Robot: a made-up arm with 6 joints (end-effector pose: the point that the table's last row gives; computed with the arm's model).
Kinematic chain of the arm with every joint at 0, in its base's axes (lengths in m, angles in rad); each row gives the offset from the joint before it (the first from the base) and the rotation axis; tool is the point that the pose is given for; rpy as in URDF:
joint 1: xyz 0 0 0.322 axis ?
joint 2: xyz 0 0 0 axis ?
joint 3: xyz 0.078 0 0.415 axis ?
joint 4: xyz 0.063 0 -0.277 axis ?
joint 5: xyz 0 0 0 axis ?
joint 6: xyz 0.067 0 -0.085 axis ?
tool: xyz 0 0 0 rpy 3.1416 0 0
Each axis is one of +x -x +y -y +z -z.
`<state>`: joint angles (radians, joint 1 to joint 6).
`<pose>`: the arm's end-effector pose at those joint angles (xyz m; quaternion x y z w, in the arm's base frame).
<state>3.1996 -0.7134 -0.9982 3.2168 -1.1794 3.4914</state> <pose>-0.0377 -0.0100 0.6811 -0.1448 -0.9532 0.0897 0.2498</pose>
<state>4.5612 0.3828 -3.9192 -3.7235 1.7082 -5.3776</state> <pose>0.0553 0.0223 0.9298 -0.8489 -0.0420 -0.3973 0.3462</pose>
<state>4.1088 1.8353 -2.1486 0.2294 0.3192 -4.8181</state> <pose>-0.3424 -0.4819 -0.1916 0.3502 0.9360 -0.0096 0.0344</pose>
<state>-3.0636 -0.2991 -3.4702 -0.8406 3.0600 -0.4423</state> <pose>0.1703 0.0684 0.8935 -0.1595 -0.9284 0.0508 0.3317</pose>
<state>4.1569 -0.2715 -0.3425 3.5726 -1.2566 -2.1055</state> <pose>-0.0051 -0.0886 0.5301 0.1366 0.9255 0.1746 0.3071</pose>
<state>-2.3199 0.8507 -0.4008 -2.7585 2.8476 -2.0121</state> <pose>-0.2972 -0.2709 0.2802 -0.0400 -0.3548 0.6509 0.6699</pose>
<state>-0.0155 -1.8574 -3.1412 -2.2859 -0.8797 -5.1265</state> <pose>-0.6892 0.0924 0.2082 -0.5749 -0.1310 0.5041 0.6310</pose>
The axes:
joint 1: +z
joint 2: +y
joint 3: +y
joint 4: -z
joint 5: +y
joint 6: -z

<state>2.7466 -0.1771 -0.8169 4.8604 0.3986 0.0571</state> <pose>-0.3432 0.1123 0.5927 0.3259 -0.8180 -0.4501 0.1486</pose>
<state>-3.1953 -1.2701 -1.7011 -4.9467 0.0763 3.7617</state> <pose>0.3896 0.0378 0.8940 0.0815 -0.0594 -0.5750 0.8119</pose>
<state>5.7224 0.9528 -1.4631 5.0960 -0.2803 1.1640</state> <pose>0.5796 -0.2678 0.2489 -0.9197 0.2194 -0.3239 0.0335</pose>
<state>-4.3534 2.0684 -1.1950 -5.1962 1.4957 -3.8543</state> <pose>-0.0927 0.0460 -0.1894 0.1909 -0.5567 0.3234 0.7410</pose>
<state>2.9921 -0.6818 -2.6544 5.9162 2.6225 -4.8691</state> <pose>0.2196 0.0033 0.9313 -0.7769 -0.5269 0.1792 0.2945</pose>
